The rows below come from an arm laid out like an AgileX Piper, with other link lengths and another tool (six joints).
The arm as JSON. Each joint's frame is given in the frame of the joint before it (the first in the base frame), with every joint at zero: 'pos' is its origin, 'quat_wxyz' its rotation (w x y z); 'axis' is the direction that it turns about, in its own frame. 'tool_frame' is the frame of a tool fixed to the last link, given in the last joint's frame.
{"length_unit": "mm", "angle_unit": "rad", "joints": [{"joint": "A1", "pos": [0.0, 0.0, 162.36], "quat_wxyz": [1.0, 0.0, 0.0, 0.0], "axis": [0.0, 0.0, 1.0]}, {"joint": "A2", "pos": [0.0, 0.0, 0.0], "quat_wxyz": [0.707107, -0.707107, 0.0, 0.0], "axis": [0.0, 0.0, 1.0]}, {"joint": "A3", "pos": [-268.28, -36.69, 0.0], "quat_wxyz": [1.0, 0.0, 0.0, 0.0], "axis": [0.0, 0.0, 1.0]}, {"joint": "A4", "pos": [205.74, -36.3, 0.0], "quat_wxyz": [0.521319, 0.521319, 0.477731, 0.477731], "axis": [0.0, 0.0, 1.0]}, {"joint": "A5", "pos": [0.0, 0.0, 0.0], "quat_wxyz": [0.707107, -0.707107, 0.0, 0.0], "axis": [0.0, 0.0, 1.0]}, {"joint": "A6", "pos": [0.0, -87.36, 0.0], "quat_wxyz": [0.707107, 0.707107, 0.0, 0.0], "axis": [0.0, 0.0, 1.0]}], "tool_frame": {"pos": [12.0, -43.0, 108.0], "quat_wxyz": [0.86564, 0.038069, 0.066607, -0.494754]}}
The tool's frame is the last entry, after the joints.
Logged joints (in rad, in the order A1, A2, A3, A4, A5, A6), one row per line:
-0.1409 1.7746 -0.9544 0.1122 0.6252 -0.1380
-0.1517 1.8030 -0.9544 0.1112 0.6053 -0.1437
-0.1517 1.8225 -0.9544 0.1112 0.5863 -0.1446
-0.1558 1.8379 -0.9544 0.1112 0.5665 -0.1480
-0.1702 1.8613 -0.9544 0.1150 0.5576 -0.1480
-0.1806 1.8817 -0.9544 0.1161 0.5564 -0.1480
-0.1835 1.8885 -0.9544 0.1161 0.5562 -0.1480
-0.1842 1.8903 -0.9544 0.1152 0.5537 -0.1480
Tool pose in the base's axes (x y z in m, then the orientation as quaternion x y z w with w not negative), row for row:
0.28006 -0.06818 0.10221 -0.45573 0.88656 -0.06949 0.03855
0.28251 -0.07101 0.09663 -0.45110 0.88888 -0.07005 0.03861
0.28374 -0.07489 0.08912 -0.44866 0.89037 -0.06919 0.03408
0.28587 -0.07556 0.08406 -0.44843 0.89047 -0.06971 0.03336
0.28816 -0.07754 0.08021 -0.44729 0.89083 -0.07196 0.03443
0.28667 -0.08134 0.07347 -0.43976 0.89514 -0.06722 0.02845
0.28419 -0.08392 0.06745 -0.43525 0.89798 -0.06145 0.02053
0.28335 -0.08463 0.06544 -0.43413 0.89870 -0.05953 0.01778
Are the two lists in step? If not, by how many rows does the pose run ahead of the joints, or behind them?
The pose runs 1 row behind the joints: the pose in row i belongs to the joints in row i - 1.
